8 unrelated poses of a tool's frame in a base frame.
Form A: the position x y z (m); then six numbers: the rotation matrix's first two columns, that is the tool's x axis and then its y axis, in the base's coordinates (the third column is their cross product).
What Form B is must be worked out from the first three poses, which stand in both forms.
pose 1, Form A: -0.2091 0.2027 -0.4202 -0.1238 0.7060 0.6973 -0.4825 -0.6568 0.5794
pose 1, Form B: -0.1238 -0.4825 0.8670 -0.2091; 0.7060 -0.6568 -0.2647 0.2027; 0.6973 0.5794 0.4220 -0.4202; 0 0 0 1
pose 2, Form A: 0.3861 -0.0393 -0.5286 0.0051 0.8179 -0.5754 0.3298 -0.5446 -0.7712
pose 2, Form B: 0.0051 0.3298 -0.9441 0.3861; 0.8179 -0.5446 -0.1858 -0.0393; -0.5754 -0.7712 -0.2725 -0.5286; 0 0 0 1
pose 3, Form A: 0.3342 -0.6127 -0.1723 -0.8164 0.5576 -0.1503 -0.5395 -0.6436 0.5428
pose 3, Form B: -0.8164 -0.5395 0.2059 0.3342; 0.5576 -0.6436 0.5242 -0.6127; -0.1503 0.5428 0.8263 -0.1723; 0 0 0 1
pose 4, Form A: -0.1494 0.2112 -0.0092 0.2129 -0.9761 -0.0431 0.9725 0.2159 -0.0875
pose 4, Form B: 0.2129 0.9725 0.0947 -0.1494; -0.9761 0.2159 -0.0233 0.2112; -0.0431 -0.0875 0.9952 -0.0092; 0 0 0 1
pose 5, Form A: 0.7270 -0.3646 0.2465 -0.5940 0.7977 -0.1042 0.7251 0.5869 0.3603
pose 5, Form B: -0.5940 0.7251 0.3486 0.7270; 0.7977 0.5869 0.1385 -0.3646; -0.1042 0.3603 -0.9270 0.2465; 0 0 0 1
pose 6, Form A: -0.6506 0.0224 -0.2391 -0.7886 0.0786 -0.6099 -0.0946 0.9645 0.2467
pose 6, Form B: -0.7886 -0.0946 0.6076 -0.6506; 0.0786 0.9645 0.2522 0.0224; -0.6099 0.2467 -0.7532 -0.2391; 0 0 0 1
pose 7, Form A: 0.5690 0.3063 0.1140 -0.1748 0.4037 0.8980 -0.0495 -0.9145 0.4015
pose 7, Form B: -0.1748 -0.0495 0.9833 0.5690; 0.4037 -0.9145 0.0257 0.3063; 0.8980 0.4015 0.1798 0.1140; 0 0 0 1
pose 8, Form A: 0.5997 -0.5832 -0.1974 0.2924 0.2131 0.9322 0.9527 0.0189 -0.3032
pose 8, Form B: 0.2924 0.9527 -0.0822 0.5997; 0.2131 0.0189 0.9768 -0.5832; 0.9322 -0.3032 -0.1975 -0.1974; 0 0 0 1
